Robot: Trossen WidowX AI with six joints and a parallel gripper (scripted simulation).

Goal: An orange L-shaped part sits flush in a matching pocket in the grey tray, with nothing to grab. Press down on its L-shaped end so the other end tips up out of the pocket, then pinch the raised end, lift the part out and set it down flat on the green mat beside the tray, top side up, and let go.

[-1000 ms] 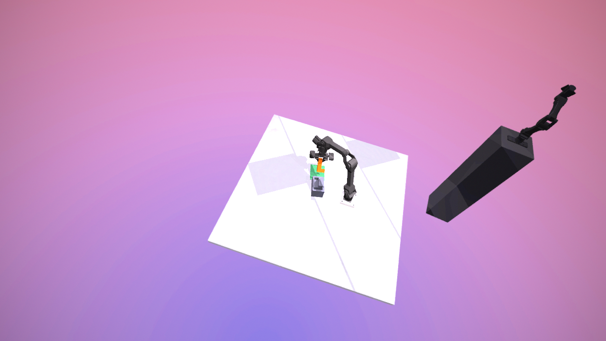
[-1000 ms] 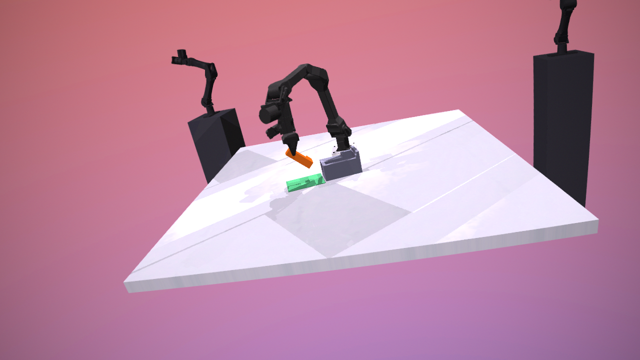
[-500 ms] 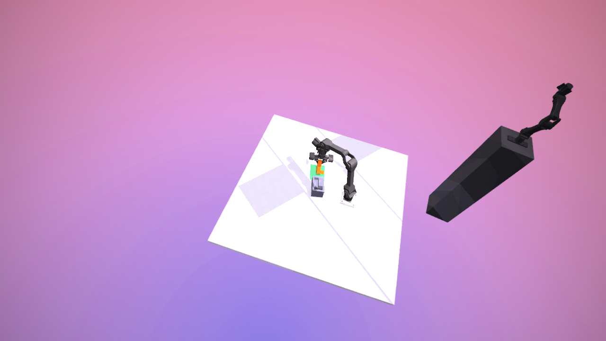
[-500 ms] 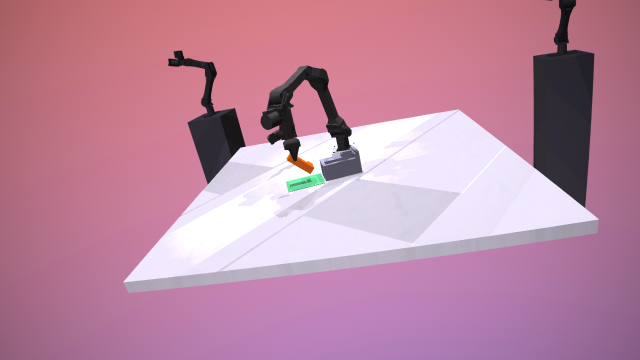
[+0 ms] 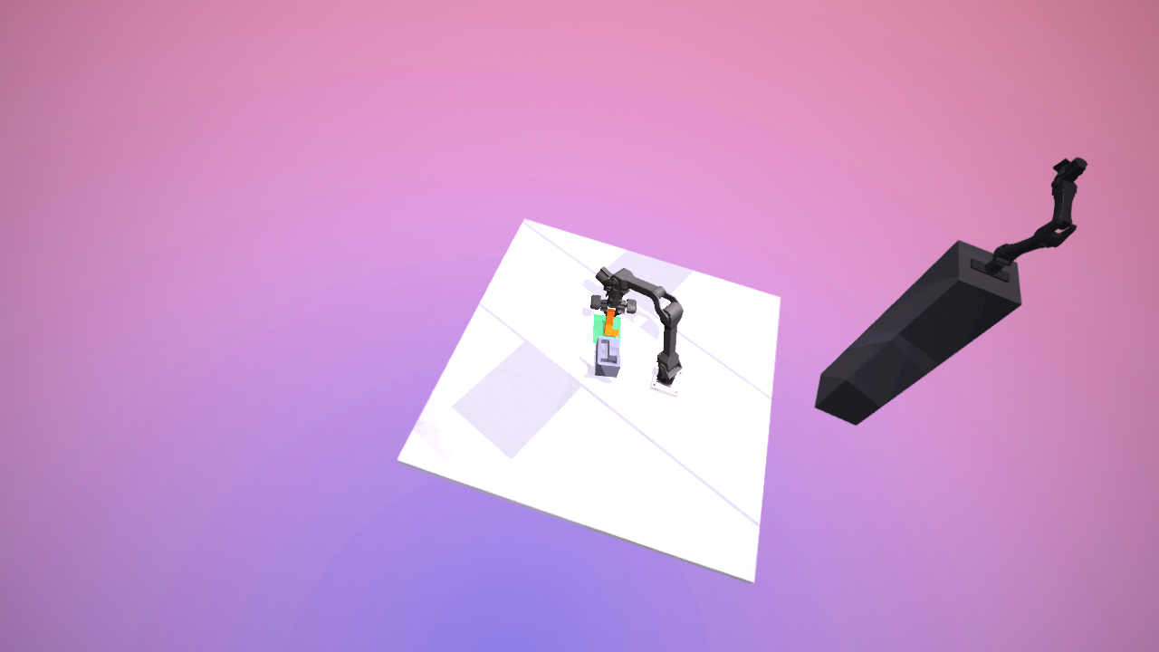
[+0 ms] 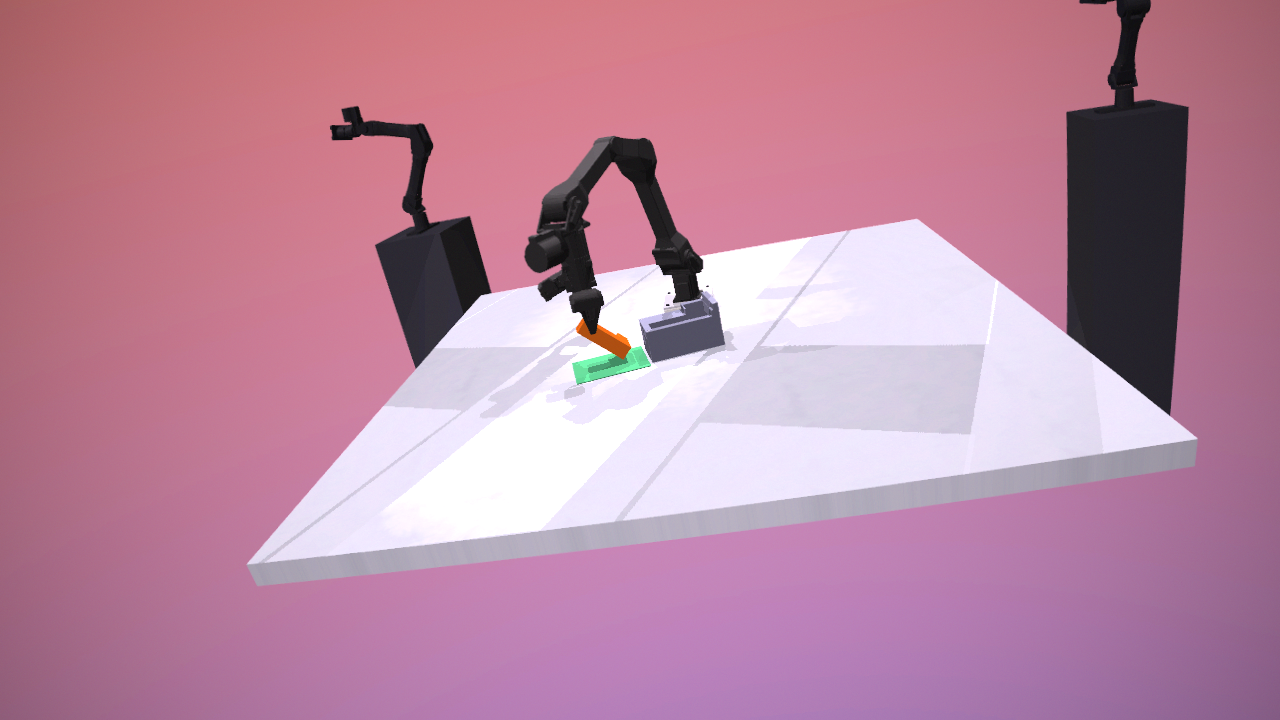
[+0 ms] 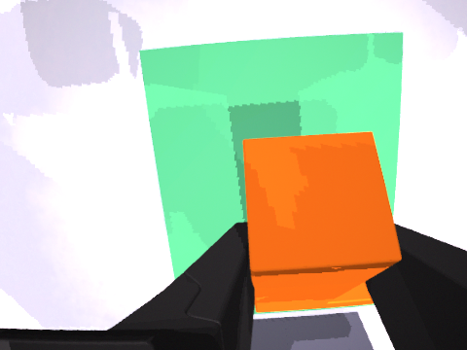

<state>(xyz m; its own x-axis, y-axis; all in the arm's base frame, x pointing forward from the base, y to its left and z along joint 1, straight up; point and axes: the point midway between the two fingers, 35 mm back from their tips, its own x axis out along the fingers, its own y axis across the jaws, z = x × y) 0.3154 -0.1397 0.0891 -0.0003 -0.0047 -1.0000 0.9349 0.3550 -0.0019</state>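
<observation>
My gripper tip is now 1 cm past the green mat, 2 cm to the right of it and 9 cm above it. Also, from my gripper tip: orange l-shaped part (2 cm behind, 2 cm to the left, 3 cm below).
</observation>
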